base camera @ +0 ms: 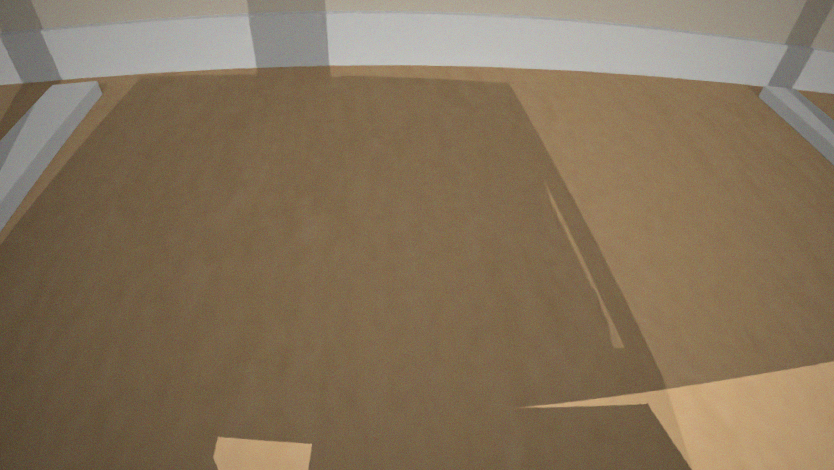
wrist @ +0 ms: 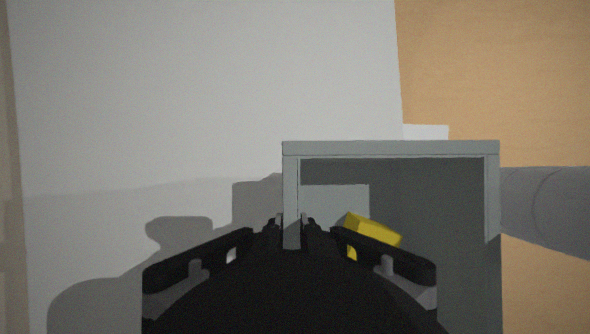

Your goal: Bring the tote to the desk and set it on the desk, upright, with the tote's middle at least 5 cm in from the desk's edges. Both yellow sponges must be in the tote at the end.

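Places are measured from the arm's base along level axes (x left, y back, z up), in metres.
Pixels of known places: gripper, fingertip midpoint: (wrist: 291,222).
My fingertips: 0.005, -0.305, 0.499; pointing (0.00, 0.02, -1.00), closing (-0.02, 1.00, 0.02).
Behind a point stands the place of what it marks, as x, y, z.
The grey tote (wrist: 391,148) {-0.069, -0.217, 0.523} shows in the wrist view, open side up and looking level. My gripper (wrist: 291,222) {0.005, -0.305, 0.499} is shut on the tote's left wall, one finger on each side. A yellow sponge (wrist: 374,231) {0.033, -0.192, 0.450} lies in the tote, partly behind the right finger. A second sponge does not show; the tote's near part is hidden by the gripper. The pale grey desk (wrist: 200,90) {-0.205, -0.490, 0.323} spreads left of and beneath the tote's left part. The desk's right edge runs in under the tote, whose right part reaches past it. I cannot tell whether the tote touches the desk.
The base camera shows a desk foot at the left (base camera: 52,137) {0.472, -0.580, -0.375} and another at the right (base camera: 802,113), with a white baseboard (base camera: 496,46) {-0.150, -0.850, -0.359} along the wall behind. In the wrist view, a grey cylindrical part (wrist: 547,207) is right of the tote, and a white block (wrist: 426,132) {-0.216, 0.290, -0.014} shows beyond it.
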